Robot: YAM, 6 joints.
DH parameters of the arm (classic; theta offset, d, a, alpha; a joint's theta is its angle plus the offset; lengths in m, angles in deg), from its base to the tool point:
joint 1: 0 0.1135 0.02 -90
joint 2: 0 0 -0.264 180
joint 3: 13.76 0 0.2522 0
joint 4: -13.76 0 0.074 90
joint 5: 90 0 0 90
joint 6: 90 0.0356 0 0
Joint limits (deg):
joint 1: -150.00..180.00
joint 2: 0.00..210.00
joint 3: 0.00..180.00
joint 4: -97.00..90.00
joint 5: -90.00..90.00
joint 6: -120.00..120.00
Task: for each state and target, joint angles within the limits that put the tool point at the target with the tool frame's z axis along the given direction. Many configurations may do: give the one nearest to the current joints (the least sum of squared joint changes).
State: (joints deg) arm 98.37 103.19 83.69 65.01 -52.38 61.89
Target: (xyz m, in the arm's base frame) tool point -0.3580 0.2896 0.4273 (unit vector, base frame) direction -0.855 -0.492 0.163
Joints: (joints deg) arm 136.84 115.76 109.68 35.66 -70.71 61.89
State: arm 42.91 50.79 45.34 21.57 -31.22 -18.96
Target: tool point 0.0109 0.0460 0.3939 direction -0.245 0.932 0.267
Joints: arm 33.16 15.63 38.65 18.22 -66.10 -18.96
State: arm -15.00 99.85 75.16 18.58 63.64 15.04
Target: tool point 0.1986 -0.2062 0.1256 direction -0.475 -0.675 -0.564
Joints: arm -40.21 101.44 50.28 -31.47 55.33 15.04
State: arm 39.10 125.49 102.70 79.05 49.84 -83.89
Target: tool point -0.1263 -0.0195 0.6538 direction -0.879 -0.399 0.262
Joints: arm 3.19 78.08 151.95 89.90 20.45 -83.89
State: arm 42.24 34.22 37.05 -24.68 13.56 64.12
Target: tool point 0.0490 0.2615 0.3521 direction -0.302 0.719 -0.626
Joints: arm 75.79 73.76 73.73 -45.12 -27.99 64.12
